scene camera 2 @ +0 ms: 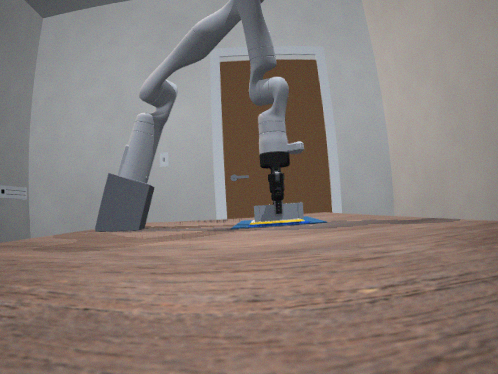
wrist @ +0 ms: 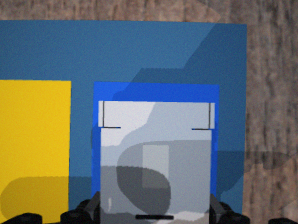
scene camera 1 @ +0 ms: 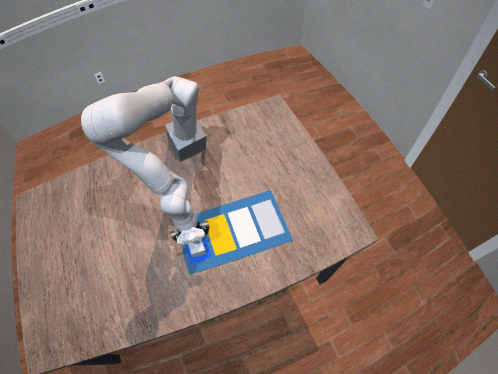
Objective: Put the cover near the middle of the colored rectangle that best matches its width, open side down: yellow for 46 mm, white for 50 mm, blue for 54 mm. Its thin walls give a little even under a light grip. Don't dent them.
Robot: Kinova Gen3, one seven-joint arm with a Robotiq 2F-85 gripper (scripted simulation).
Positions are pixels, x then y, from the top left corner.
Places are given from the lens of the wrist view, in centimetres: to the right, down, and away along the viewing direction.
cover (wrist: 155, 160): 0, 2, 13
colored rectangle (wrist: 42, 108): -7, 0, 18
The marked spots on the cover and the colored rectangle are 9 cm apart.
